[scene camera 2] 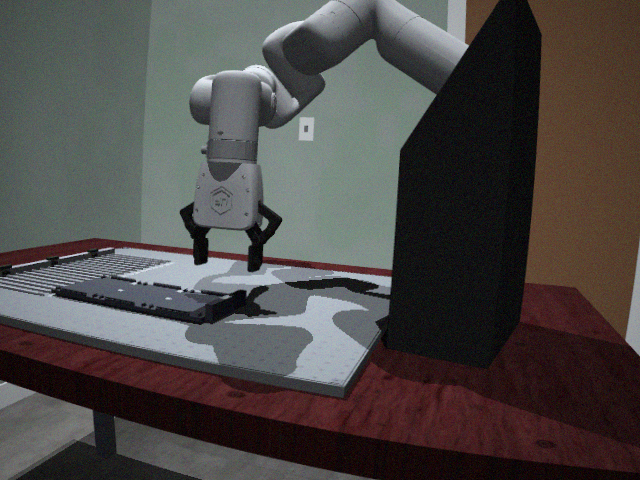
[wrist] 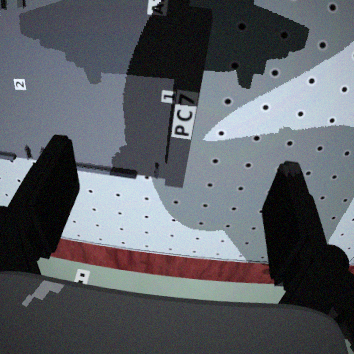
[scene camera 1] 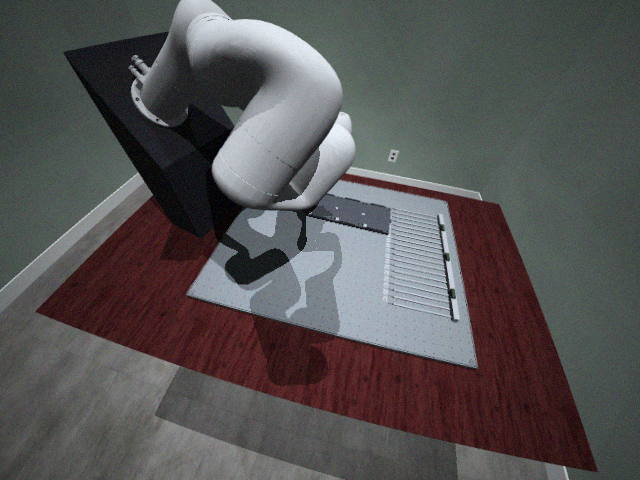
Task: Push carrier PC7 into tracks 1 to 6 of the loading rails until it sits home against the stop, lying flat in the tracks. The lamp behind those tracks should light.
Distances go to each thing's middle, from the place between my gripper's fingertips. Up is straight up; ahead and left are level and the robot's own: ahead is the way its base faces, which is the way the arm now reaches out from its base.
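Labels:
Carrier PC7 point(scene camera 2: 168, 301): 60 mm below my hand, 150 mm ahead of it, 10 mm to the right of it.

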